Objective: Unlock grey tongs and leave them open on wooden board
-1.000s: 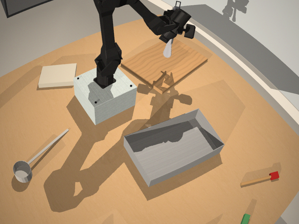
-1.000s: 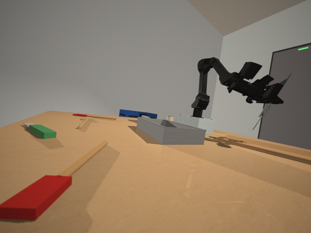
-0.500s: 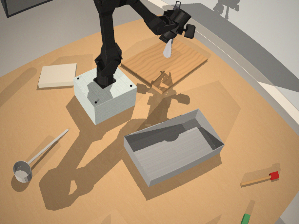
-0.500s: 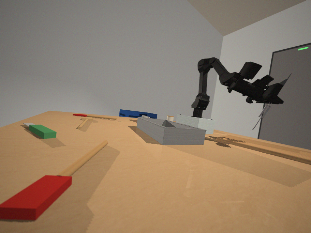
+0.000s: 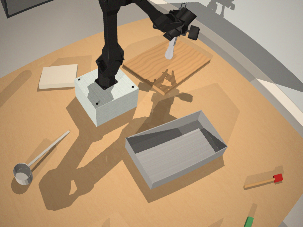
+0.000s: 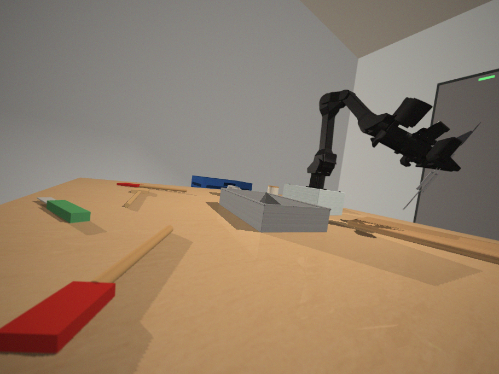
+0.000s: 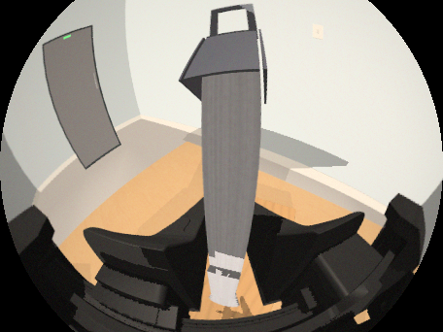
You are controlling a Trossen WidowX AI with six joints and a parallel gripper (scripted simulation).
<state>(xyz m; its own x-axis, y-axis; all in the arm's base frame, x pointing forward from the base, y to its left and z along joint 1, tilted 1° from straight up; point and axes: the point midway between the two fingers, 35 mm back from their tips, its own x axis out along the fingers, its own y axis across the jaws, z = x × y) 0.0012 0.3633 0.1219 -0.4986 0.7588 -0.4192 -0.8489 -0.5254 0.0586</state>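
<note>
Now: gripper tip 19 cm above the wooden board, 3 cm to the left of it and 1 cm short of it. The rest, counted from my gripper tip: beige slab 49 cm to the right, 23 cm behind, 19 cm below; then grey roasting tin 36 cm ahead, 35 cm to the right, 17 cm below.
</note>
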